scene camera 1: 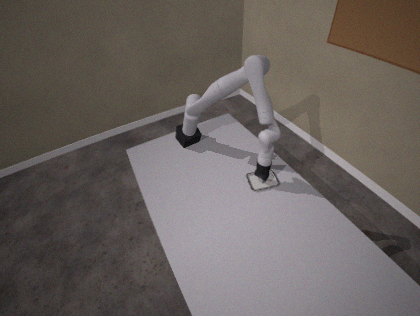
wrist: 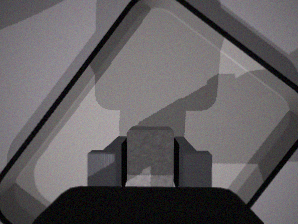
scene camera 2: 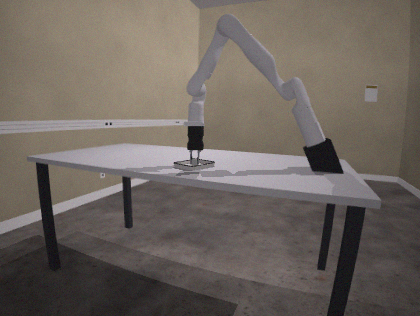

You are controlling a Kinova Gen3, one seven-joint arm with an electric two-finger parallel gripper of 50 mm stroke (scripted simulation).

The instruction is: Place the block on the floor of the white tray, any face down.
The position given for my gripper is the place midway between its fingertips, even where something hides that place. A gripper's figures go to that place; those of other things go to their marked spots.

Labels:
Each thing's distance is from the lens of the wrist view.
my gripper [wrist: 150, 153]: 18 cm
white tray [wrist: 185, 72]: 19 cm
block [wrist: 150, 149]: 16 cm
The marked spots on the white tray and the block are 6 cm apart.

